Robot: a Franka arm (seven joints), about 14 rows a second.
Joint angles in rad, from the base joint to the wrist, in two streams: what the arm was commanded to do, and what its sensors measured. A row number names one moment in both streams.
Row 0, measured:
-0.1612, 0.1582, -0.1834, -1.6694, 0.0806, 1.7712, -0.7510
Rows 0 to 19, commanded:
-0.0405, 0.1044, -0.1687, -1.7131, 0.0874, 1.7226, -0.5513
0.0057, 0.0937, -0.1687, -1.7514, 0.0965, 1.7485, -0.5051
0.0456, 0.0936, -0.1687, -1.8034, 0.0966, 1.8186, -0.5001
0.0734, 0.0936, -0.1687, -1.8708, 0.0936, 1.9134, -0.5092
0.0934, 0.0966, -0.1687, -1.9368, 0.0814, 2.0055, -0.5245
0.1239, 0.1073, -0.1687, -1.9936, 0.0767, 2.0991, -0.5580
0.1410, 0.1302, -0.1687, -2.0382, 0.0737, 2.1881, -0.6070
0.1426, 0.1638, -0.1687, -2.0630, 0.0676, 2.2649, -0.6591
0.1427, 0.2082, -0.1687, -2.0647, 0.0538, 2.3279, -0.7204
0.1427, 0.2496, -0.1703, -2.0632, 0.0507, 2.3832, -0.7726
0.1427, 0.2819, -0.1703, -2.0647, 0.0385, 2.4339, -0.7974
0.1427, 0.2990, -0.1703, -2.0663, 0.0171, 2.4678, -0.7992
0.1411, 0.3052, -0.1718, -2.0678, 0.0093, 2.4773, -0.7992
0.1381, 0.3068, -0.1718, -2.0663, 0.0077, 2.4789, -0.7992
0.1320, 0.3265, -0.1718, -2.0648, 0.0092, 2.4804, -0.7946
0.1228, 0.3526, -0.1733, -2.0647, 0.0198, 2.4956, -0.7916
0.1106, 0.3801, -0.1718, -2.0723, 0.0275, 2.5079, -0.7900
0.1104, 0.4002, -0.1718, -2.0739, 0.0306, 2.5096, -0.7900
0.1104, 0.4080, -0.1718, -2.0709, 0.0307, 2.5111, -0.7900
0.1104, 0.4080, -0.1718, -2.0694, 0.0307, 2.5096, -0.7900
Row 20, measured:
0.1121, 0.3895, -0.1714, -2.0756, 0.0211, 2.4890, -0.7766
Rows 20 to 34, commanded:
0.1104, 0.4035, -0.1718, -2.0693, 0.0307, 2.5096, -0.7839
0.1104, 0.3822, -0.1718, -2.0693, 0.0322, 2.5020, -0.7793
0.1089, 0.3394, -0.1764, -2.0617, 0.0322, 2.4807, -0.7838
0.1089, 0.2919, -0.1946, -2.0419, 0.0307, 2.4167, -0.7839
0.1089, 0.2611, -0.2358, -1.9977, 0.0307, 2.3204, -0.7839
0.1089, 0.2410, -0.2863, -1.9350, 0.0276, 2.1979, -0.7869
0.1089, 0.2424, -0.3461, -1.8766, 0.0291, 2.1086, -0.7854
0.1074, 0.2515, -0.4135, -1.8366, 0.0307, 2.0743, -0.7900
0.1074, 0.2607, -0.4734, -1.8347, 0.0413, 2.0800, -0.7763
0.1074, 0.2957, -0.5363, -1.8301, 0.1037, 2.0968, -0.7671
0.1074, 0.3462, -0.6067, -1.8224, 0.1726, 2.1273, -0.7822
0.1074, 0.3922, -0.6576, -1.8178, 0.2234, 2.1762, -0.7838
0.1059, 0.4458, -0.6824, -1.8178, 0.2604, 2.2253, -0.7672
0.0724, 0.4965, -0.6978, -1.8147, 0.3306, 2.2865, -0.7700
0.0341, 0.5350, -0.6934, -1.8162, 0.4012, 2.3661, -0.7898
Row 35, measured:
0.0711, 0.4216, -0.6792, -1.8550, 0.2963, 2.2696, -0.7863
